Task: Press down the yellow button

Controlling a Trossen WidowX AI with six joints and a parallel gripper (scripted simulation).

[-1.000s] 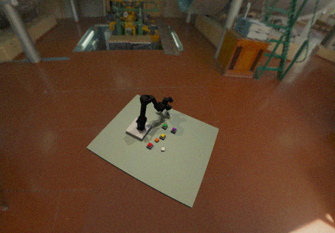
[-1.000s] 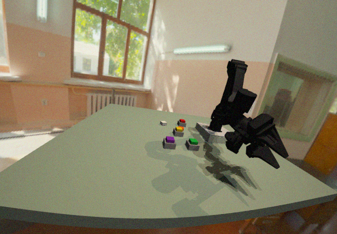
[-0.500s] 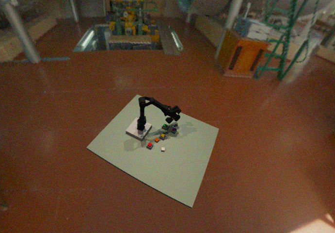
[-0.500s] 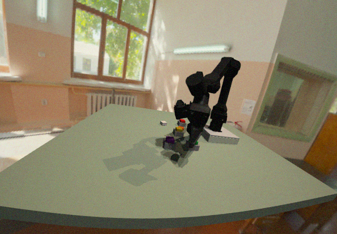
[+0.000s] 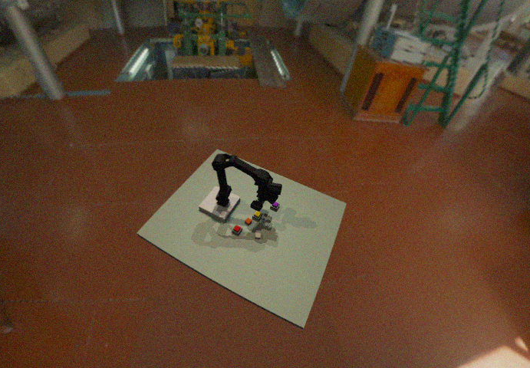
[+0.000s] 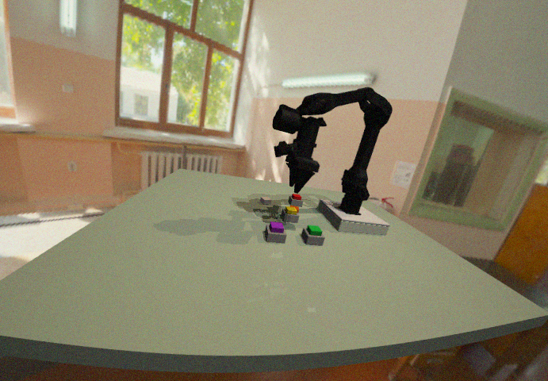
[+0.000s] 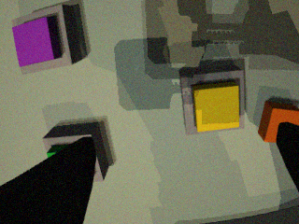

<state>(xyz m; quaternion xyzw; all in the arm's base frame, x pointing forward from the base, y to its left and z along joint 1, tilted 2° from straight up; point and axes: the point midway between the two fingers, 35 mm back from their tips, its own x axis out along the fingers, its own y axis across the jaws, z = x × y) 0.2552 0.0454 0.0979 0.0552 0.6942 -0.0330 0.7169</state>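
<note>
Right now the yellow button is 8 cm below my gripper tip, 2 cm to the right of it and 2 cm behind it. Round my gripper tip: green button: 10 cm to the left, 8 cm below, 5 cm behind; then small orange block: 10 cm below, 9 cm to the right, 5 cm behind; then purple button: 10 cm to the left, 8 cm below, 6 cm ahead.
</note>
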